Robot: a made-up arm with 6 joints.
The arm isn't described. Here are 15 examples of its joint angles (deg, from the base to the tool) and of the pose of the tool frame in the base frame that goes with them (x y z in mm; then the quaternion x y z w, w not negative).
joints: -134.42 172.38 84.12 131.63 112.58 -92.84
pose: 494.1 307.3 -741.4 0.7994 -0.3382 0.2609 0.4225
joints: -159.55 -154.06 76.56 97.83 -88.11 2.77
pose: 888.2 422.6 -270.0 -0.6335 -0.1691 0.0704 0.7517
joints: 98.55 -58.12 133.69 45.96 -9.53 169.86
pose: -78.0 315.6 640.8 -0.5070 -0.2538 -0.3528 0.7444
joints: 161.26 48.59 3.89 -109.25 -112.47 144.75
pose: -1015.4 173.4 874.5 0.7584 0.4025 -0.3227 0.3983
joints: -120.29 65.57 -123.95 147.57 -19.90 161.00
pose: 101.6 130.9 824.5 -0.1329 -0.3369 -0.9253 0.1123
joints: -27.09 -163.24 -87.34 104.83 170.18 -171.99
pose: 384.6 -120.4 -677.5 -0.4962 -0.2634 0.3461 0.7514
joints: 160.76 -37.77 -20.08 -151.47 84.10 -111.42
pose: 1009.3 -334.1 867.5 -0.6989 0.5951 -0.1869 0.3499
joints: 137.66 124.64 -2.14 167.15 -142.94 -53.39
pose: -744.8 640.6 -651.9 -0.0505 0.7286 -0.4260 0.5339
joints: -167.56 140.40 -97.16 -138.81 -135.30 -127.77
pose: -828.8 -293.0 47.5 0.9663 -0.0805 0.1205 0.2127
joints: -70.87 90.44 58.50 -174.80 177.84 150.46
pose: 343.0 -849.9 -424.0 -0.0758 -0.2378 -0.7711 0.5858
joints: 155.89 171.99 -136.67 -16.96 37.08 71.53
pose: -586.1 237.5 139.0 0.3906 -0.4344 -0.7901 0.1859
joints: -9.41 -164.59 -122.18 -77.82 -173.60 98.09
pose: 419.9 -8.3 -309.8 -0.7920 0.0694 0.5956 0.1146
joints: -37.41 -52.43 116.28 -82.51 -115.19 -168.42
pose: 199.6 55.5 772.1 -0.0230 0.7351 0.6592 0.1568
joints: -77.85 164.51 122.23 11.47 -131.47 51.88
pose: -76.7 480.8 -393.7 0.8592 0.4568 -0.1330 0.1880
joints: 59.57 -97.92 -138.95 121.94 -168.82 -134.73
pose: -70.1 -71.7 -331.1 -0.1260 -0.5089 0.8470 0.0875
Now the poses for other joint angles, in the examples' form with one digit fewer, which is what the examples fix.
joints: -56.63 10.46 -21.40 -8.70 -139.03 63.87
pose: -3 113 1290 -0.870 -0.419 -0.017 0.260
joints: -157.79 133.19 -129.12 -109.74 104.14 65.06
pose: -440 -98 384 -0.205 0.754 0.607 0.147
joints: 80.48 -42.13 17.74 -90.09 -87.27 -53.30
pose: -294 -669 1213 0.393 -0.569 -0.494 0.528
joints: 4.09 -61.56 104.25 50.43 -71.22 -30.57
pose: -57 -55 1005 0.407 -0.106 0.025 0.907
